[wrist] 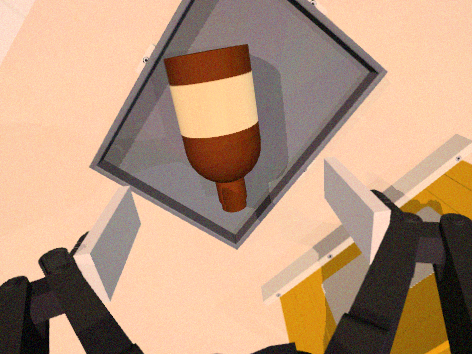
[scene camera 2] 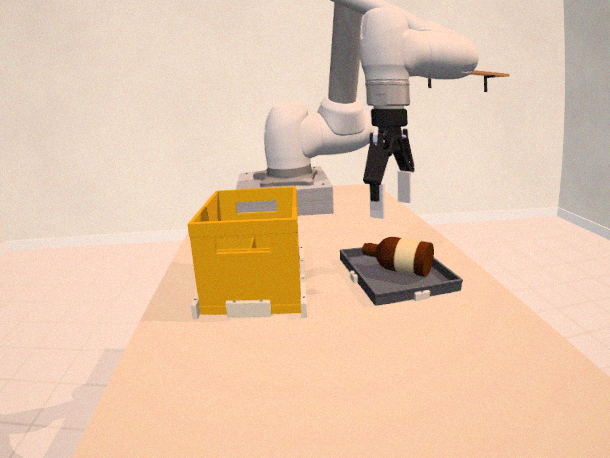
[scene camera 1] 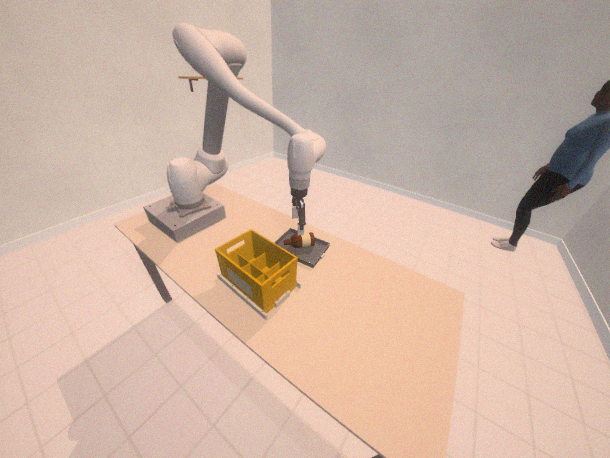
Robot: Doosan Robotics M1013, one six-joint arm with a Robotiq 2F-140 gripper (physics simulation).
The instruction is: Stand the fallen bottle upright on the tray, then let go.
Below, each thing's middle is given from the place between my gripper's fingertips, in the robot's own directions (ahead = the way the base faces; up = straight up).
Labels:
I see my gripper 10 cm above the brown bottle (scene camera 2: 410, 256), 2 cm to the right of it and 1 cm short of it.

